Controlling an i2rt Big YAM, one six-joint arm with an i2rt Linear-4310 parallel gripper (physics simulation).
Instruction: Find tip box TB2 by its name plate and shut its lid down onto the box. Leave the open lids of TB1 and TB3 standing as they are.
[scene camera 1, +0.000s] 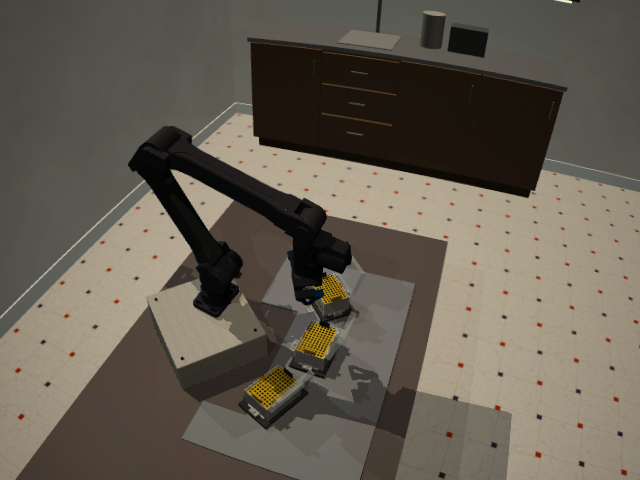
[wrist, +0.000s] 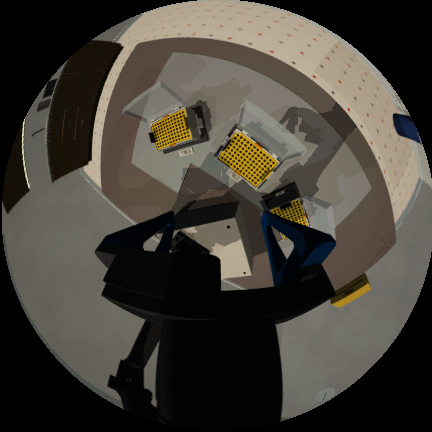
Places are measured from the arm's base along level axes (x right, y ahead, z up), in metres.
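Pixels of known places: gripper, fingertip midpoint: (scene camera 1: 304, 288) (wrist: 217, 215); arm's base, origin of the base link: (scene camera 1: 216, 297) (wrist: 188, 247).
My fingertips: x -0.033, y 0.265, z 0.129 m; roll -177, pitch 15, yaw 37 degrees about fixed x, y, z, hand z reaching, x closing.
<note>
Ahead of a thing's pixels: the offset from my fingertips to its top centre. "*": to the spot under its first point. Level surfaces: height alone.
TB2, the middle tip box @(dx -0.008, dy +0.037, dz -0.172 m) (scene camera 1: 316, 339) (wrist: 248, 159), has a yellow rack top; its name plate @(* dx -0.005, dy -0.028, dz -0.244 m) (wrist: 233, 174) is too small to read. Its clear lid @(dx -0.013, dy +0.104, dz -0.093 m) (scene camera 1: 345, 330) (wrist: 274, 133) stands open on the side away from the robot's base. TB3 @(dx -0.212, dy -0.022, dz -0.172 m) (scene camera 1: 333, 294) (wrist: 171, 130) is the far box in the scene view, its lid @(* dx -0.258, dy +0.034, dz -0.149 m) (wrist: 156, 101) open. TB1 @(dx +0.190, dy +0.007, dz -0.172 m) (scene camera 1: 271, 388) (wrist: 289, 216) is the near box, its lid (scene camera 1: 305, 381) (wrist: 321, 214) open; a finger partly hides it in the wrist view. My gripper (scene camera 1: 303, 281) (wrist: 217, 215) is open and empty, above the base side of TB3 and TB2.
The boxes stand on a grey mat @(dz -0.246 m) (scene camera 1: 315, 444) (wrist: 345, 192) on a brown surface @(dz -0.249 m) (scene camera 1: 431, 273). The pale base block (scene camera 1: 217, 356) (wrist: 235, 250) stands beside them. A dark cabinet (scene camera 1: 356, 118) is at the back. A yellow object (wrist: 351, 292) and a blue cylinder (wrist: 407, 128) lie farther off.
</note>
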